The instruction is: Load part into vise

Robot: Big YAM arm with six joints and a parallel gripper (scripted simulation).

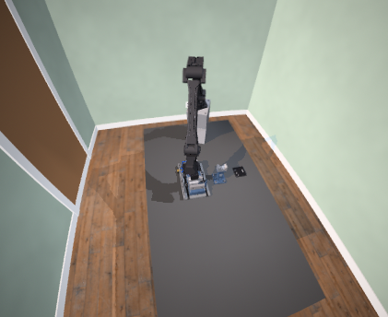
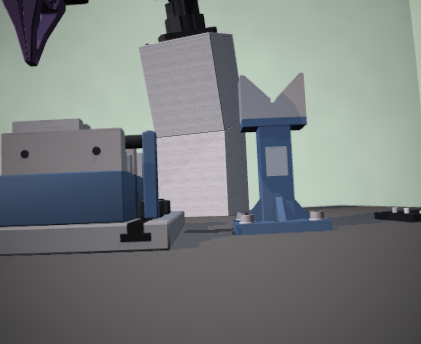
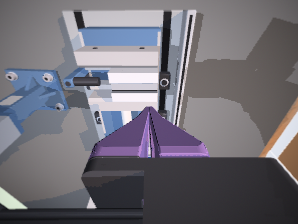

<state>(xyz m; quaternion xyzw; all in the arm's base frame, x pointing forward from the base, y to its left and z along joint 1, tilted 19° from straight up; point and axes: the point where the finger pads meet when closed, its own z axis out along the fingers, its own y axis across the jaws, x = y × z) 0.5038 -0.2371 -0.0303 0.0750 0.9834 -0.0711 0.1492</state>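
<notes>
My hand is 20 mm to the right of the part and 70 mm above it. Also, from my hand: dark work stop rod 10 mm ahead, 90 mm to the left, 90 mm below; then moving jaw 30 mm behind, 50 mm to the left, 100 mm below; then fixed jaw 30 mm ahead, 30 mm to the left, 100 mm below.
</notes>
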